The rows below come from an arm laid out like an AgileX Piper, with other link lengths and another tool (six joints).
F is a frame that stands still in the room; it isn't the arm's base.
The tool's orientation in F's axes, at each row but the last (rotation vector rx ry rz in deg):
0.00 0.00 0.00
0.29 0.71 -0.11
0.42 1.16 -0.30
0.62 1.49 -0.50
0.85 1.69 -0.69
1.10 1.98 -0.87
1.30 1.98 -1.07
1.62 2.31 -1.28
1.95 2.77 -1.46
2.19 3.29 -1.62
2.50 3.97 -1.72
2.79 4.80 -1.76
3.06 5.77 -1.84
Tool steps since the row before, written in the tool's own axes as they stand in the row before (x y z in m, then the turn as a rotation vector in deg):
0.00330 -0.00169 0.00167 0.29 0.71 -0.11
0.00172 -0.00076 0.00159 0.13 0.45 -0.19
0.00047 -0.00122 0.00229 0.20 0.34 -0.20
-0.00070 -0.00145 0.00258 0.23 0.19 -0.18
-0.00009 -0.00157 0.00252 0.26 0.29 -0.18
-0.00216 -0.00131 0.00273 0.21 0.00 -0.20
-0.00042 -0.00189 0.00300 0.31 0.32 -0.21
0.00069 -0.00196 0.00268 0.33 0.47 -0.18
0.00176 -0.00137 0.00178 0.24 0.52 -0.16
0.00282 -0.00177 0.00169 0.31 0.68 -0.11
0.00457 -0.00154 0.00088 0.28 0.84 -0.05
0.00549 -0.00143 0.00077 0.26 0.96 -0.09
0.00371 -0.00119 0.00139 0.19 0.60 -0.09
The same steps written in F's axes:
0.00330 -0.00169 0.00167 0.29 0.71 -0.11
0.00174 -0.00077 0.00156 0.13 0.45 -0.19
0.00051 -0.00124 0.00227 0.20 0.34 -0.20
-0.00065 -0.00147 0.00258 0.23 0.19 -0.18
-0.00004 -0.00161 0.00250 0.26 0.29 -0.18
-0.00208 -0.00133 0.00278 0.20 0.00 -0.21
-0.00035 -0.00195 0.00297 0.31 0.32 -0.21
0.00075 -0.00205 0.00259 0.33 0.47 -0.18
0.00181 -0.00147 0.00165 0.25 0.52 -0.15
0.00286 -0.00191 0.00146 0.32 0.68 -0.10
0.00457 -0.00171 0.00049 0.30 0.83 -0.03
0.00549 -0.00162 0.00024 0.28 0.96 -0.07
0.00379 -0.00137 0.00094 0.20 0.60 -0.08

